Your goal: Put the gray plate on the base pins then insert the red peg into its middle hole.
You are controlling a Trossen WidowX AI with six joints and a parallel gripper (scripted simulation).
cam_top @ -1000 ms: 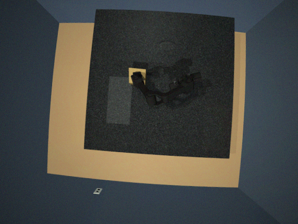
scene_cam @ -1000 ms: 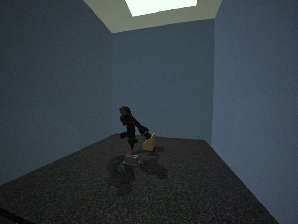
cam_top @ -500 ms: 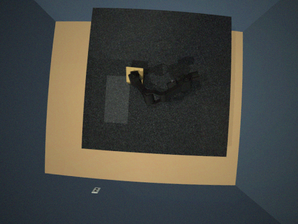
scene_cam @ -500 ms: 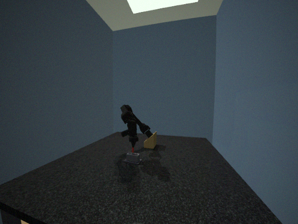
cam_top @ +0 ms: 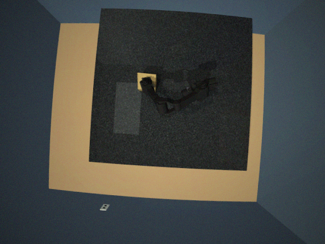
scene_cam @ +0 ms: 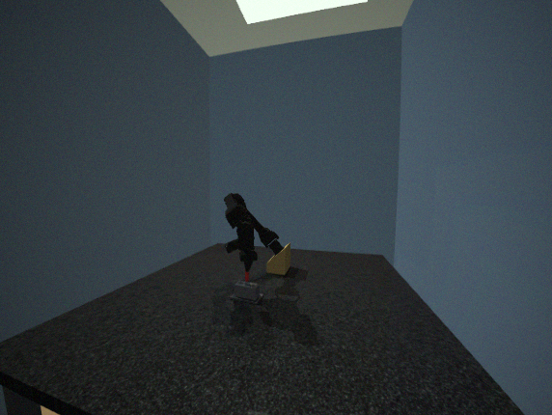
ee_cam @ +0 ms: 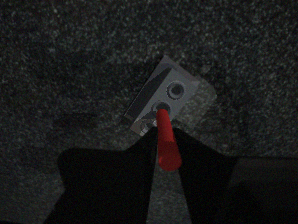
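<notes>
Right now the gray plate is 70 mm below my gripper tip. From my gripper tip the other things lie so: red peg right at my gripper tip.
</notes>
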